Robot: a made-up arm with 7 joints.
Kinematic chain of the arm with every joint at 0, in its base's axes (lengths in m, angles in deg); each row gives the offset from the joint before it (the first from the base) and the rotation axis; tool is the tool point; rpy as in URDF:
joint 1: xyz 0.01 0 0.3 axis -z
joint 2: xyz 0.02 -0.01 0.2 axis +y
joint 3: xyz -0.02 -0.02 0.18 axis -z
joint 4: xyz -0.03 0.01 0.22 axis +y
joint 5: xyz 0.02 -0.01 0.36 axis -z
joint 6: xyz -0.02 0 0.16 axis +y
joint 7: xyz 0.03 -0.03 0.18 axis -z
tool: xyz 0.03 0.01 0 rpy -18.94 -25.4 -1.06
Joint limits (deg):
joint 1: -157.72..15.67
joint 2: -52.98..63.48
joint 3: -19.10..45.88
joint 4: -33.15..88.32
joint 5: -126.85..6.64
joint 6: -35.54..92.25
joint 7: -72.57..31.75
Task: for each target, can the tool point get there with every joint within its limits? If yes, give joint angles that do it. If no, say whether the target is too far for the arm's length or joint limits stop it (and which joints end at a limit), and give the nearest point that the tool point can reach.
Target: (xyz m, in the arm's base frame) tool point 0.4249 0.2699 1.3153
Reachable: yes | joints -38.52 -5.95 -1.65 56.56 -108.53 -16.84 -56.23
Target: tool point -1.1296 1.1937 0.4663
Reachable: no: too far | nearest point -0.7192 0.7638 0.5843 | short by 0.606 m
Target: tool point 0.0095 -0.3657 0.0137
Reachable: no: joint limits stop it (at a limit: joint 1, joint 2, joint 4, joint 7) | nearest point 0.3158 -0.4152 0.2271 | short by 0.377 m
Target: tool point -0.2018 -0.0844 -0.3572
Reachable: no: joint limits stop it (at a limit: joint 1, joint 2, joint 4, joint 7) | nearest point -0.4777 0.0954 0.1160 | short by 0.576 m
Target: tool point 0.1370 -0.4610 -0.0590
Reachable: no: joint limits stop it (at a limit: joint 1, joint 2, joint 4, joint 7) | nearest point 0.3527 -0.4407 0.1843 | short by 0.326 m
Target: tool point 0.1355 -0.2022 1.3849
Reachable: yes | joints -142.82 -42.40 1.18 50.73 -111.75 42.22 -46.27
